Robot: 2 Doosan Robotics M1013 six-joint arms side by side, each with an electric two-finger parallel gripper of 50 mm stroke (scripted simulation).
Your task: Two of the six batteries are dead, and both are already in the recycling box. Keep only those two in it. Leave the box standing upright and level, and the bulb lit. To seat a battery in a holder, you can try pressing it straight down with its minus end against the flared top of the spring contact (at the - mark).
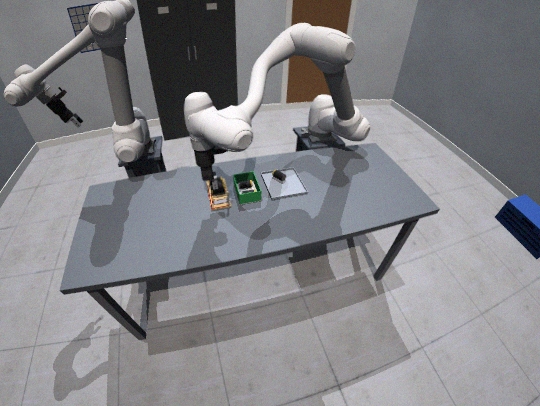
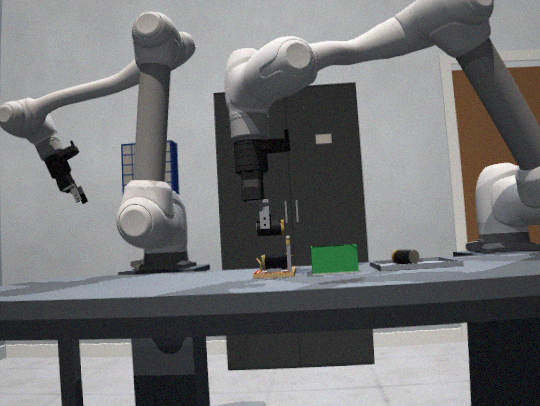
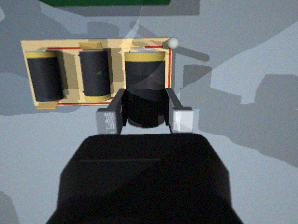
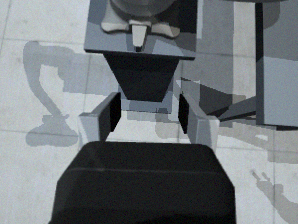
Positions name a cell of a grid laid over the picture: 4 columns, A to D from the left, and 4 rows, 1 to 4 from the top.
Labels:
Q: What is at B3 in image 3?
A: My left gripper.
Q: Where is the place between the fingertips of my right gripper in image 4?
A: C2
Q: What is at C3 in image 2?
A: A green recycling box.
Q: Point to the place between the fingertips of my right gripper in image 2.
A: At A2

